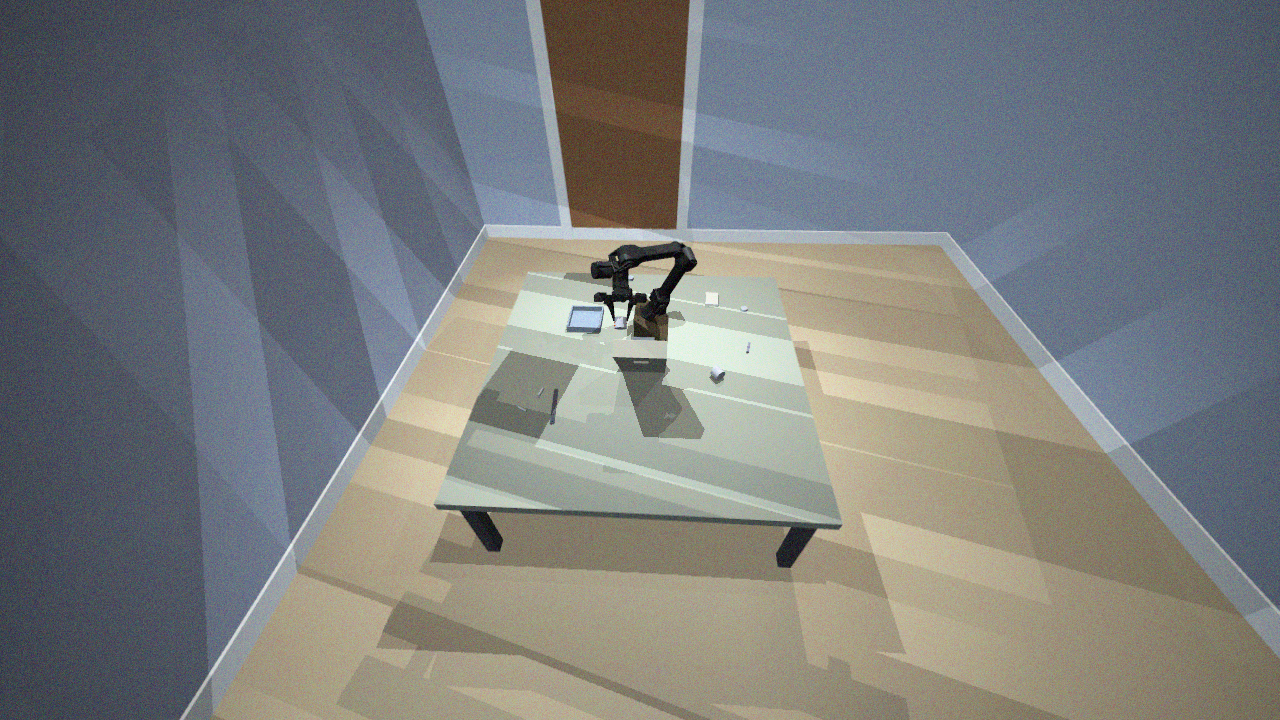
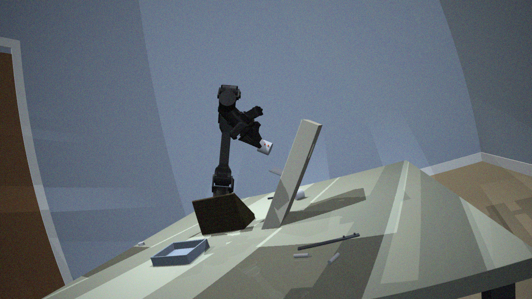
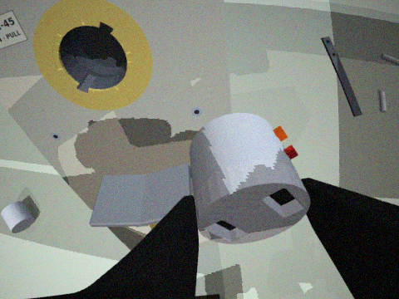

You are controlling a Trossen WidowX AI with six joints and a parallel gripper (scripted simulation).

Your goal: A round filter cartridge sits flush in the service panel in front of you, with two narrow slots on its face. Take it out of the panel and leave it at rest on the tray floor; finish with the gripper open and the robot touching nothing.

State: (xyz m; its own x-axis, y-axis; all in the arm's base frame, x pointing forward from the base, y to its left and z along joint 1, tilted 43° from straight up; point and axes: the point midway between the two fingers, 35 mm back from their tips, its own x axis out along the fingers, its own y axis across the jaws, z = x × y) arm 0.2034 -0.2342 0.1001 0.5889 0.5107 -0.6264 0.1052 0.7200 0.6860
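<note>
The shallow grey tray lies 340 mm behind my gripper tip, 280 mm below it and 170 mm to the right of it. Also, from my gripper tip: white round filter cartridge right at my gripper tip; pale service panel 110 mm below, 80 mm ahead, 70 mm to the left.
</note>
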